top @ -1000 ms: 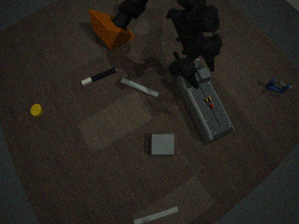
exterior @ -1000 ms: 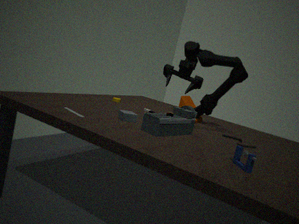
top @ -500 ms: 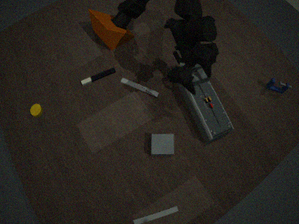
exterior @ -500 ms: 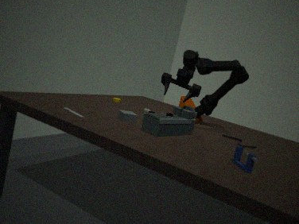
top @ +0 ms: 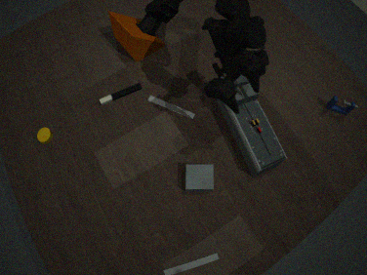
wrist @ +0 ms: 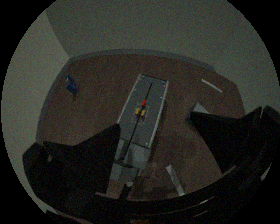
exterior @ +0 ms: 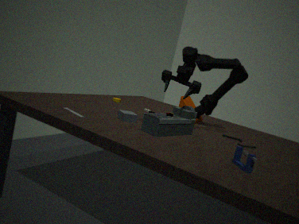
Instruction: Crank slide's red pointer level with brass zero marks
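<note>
Now: gripper tip 6 cm short of the red pointer, 2 cm to the right of it and 8 cm above it. Also, from my gripper tip: grey block (7 cm ahead, 17 cm to the right, 15 cm below); then yellow disc (28 cm behind, 52 cm to the right, 16 cm below); then black-and-white marker (28 cm behind, 25 cm to the right, 16 cm below).
</note>
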